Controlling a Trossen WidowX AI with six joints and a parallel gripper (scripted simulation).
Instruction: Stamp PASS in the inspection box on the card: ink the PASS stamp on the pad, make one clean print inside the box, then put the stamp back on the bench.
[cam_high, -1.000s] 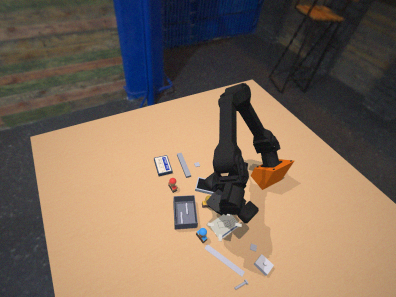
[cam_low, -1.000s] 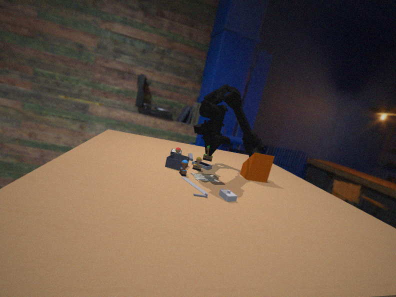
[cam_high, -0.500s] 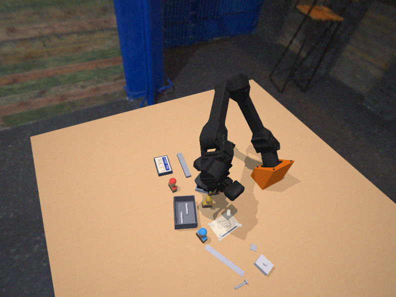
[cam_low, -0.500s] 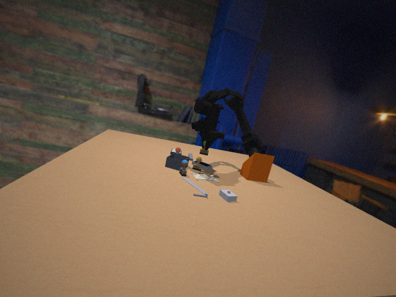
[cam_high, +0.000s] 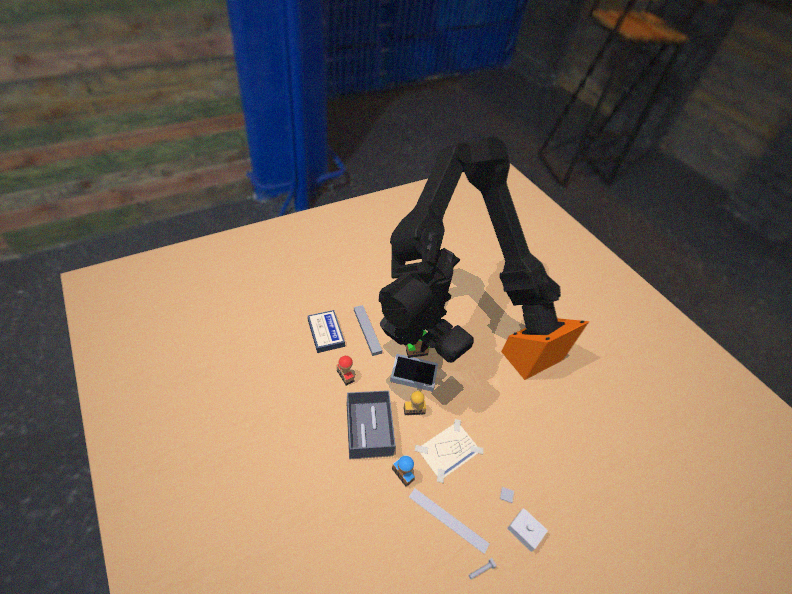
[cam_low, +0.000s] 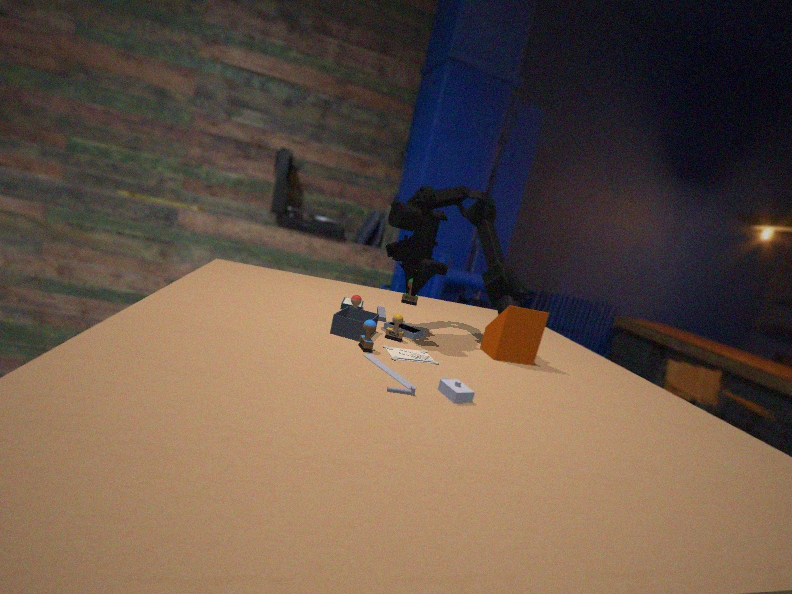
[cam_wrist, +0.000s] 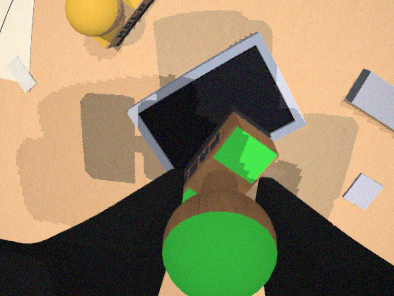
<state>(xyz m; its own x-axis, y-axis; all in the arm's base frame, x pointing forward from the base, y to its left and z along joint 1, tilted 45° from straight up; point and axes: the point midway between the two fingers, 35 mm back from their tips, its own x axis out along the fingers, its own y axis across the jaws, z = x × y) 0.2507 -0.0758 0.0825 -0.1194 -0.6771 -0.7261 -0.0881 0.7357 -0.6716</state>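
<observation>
My gripper tip is now 10 cm above the ink pad. Also, from my gripper tip: green-knobbed pass stamp right at my gripper tip; then yellow stamp 5 cm ahead, 7 cm to the left, 8 cm below; then red stamp 12 cm ahead, 7 cm to the right, 8 cm below.
</observation>
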